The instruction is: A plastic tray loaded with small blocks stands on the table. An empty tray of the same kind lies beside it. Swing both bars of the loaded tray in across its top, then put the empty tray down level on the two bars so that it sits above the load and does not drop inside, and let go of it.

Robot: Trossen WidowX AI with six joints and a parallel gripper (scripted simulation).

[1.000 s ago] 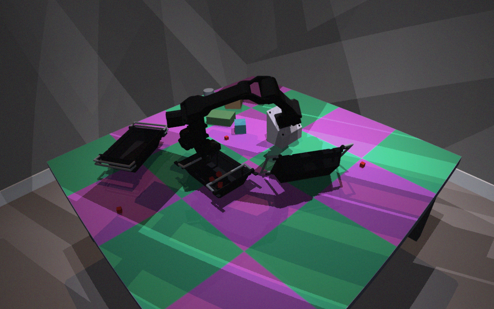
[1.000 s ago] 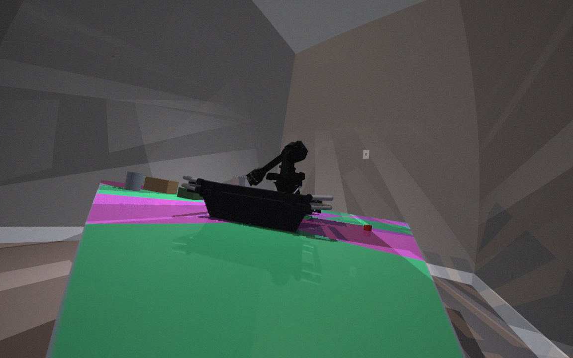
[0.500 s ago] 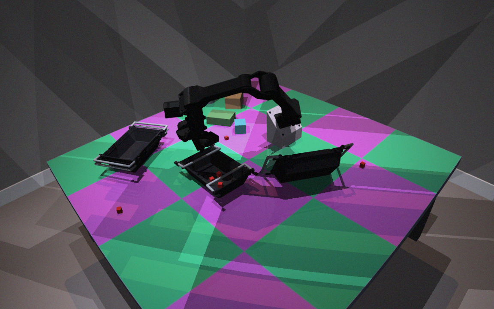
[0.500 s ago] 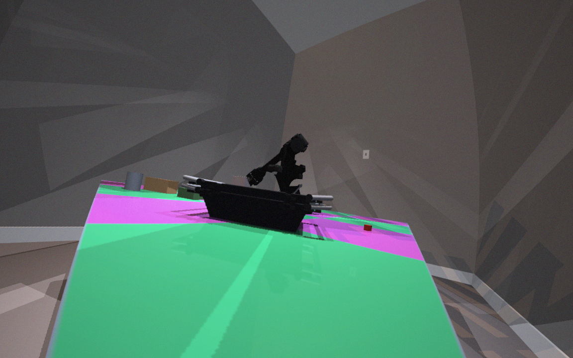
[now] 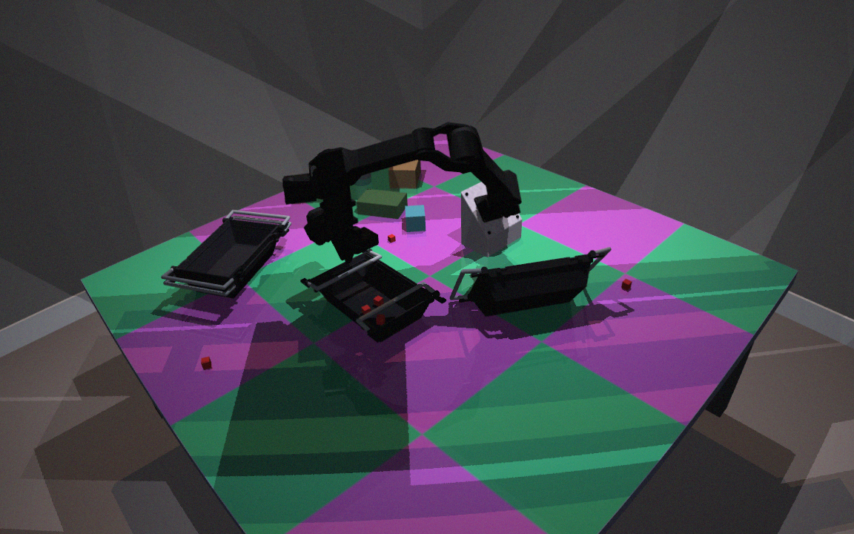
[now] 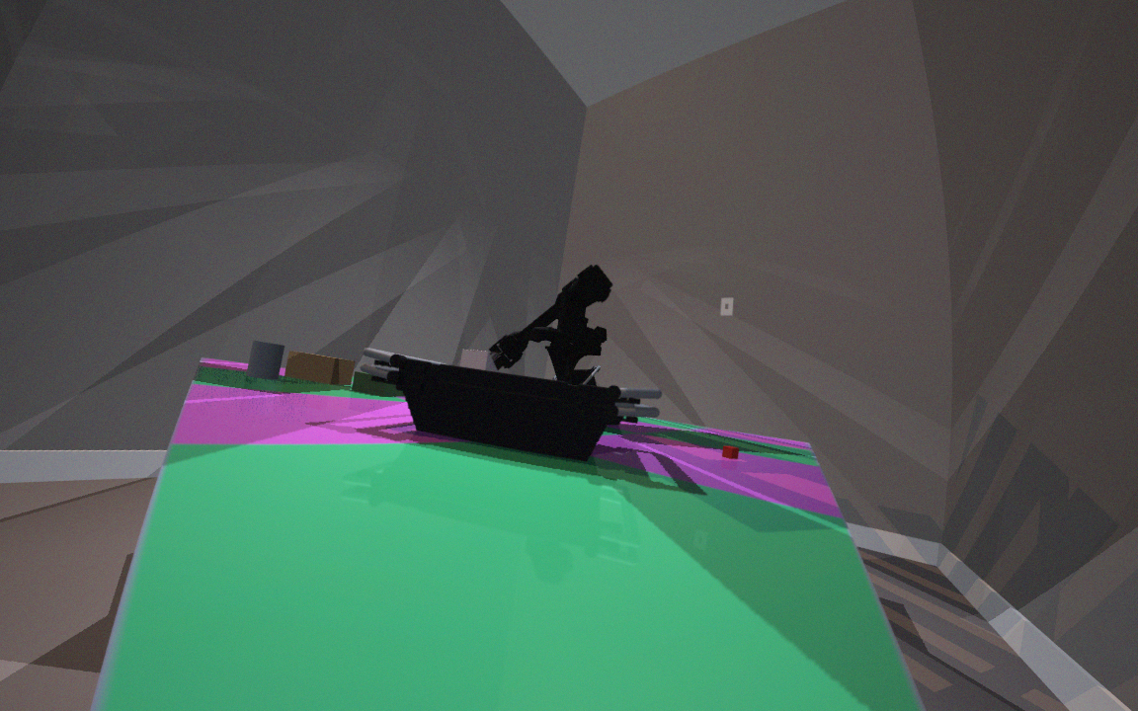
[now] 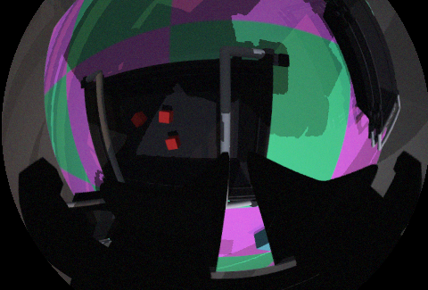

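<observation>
My gripper tip is now 270 mm past the black tray, 280 mm to the right of it and 20 mm above it. Also, from my gripper tip: teal cube (290 mm behind, 150 mm to the right, 60 mm below); tan box (430 mm behind, 390 mm to the right, 60 mm below); olive block (270 mm behind, 280 mm to the right, 70 mm below).
</observation>
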